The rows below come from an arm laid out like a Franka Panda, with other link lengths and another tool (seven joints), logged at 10 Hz.
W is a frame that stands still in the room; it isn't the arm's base.
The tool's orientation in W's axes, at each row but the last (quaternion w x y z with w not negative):
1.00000 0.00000 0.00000 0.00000
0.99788 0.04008 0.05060 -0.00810
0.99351 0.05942 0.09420 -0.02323
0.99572 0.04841 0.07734 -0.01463
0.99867 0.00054 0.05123 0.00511
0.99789 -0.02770 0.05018 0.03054
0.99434 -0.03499 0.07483 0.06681
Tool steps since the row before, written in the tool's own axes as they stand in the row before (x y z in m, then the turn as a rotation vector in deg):
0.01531 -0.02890 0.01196 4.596 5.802 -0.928
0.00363 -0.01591 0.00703 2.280 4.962 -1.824
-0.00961 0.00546 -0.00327 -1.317 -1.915 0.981
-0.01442 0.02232 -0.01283 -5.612 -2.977 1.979
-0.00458 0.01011 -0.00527 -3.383 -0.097 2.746
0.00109 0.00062 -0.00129 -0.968 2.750 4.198
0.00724 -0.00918 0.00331 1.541 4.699 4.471
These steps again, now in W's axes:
0.01531 -0.02890 0.01196 4.596 5.802 -0.928
0.00399 -0.01647 0.00534 2.185 5.065 -1.648
-0.00972 0.00615 -0.00074 -1.221 -1.973 0.989
-0.01538 0.02378 -0.00827 -5.349 -3.036 2.538
-0.00520 0.01007 -0.00476 -3.083 -0.133 3.078
0.00092 0.00061 -0.00142 -0.723 2.929 4.125
0.00884 -0.00789 0.00270 1.505 5.198 3.893

